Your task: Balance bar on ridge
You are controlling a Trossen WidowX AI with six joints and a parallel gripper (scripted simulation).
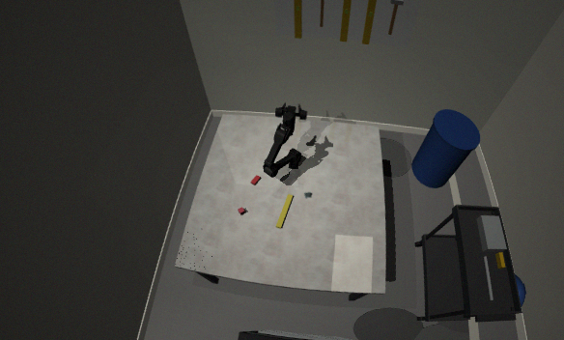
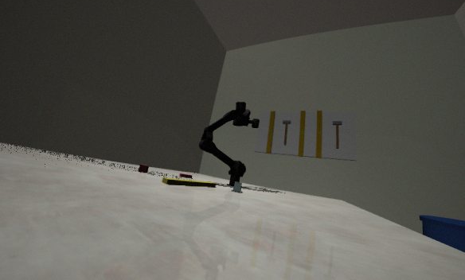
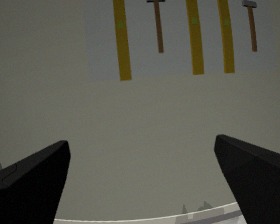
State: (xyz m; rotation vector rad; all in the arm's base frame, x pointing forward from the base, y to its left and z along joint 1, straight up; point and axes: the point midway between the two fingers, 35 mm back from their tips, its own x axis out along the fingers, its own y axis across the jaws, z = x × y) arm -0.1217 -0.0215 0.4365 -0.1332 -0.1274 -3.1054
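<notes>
The yellow bar is 52 cm ahead of my gripper tip, 43 cm below it and 1 cm to the left of it.
</notes>
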